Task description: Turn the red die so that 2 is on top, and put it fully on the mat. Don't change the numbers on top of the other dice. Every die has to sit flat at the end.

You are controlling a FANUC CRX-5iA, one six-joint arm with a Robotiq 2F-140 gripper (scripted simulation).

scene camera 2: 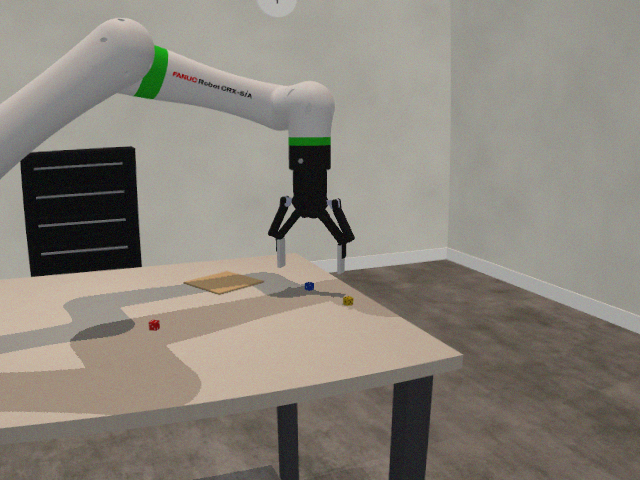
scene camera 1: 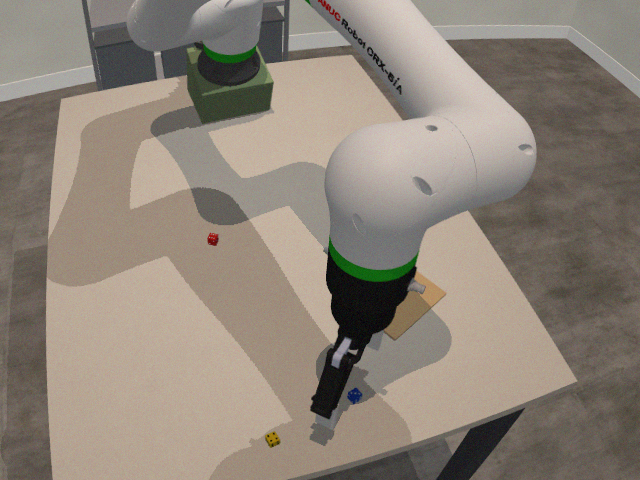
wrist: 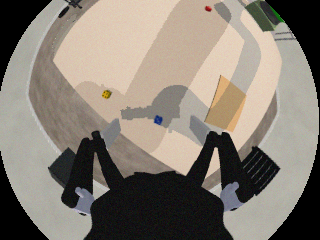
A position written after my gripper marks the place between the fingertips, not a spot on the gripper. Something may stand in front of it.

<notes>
In view: my gripper (scene camera 1: 349, 383) and a tan mat (scene camera 1: 415, 305).
The tan mat shows as well in scene camera 2 (scene camera 2: 224, 282) and in the wrist view (wrist: 228, 102). My gripper is seen too in scene camera 2 (scene camera 2: 310, 269) and in the wrist view (wrist: 154, 123).
</notes>
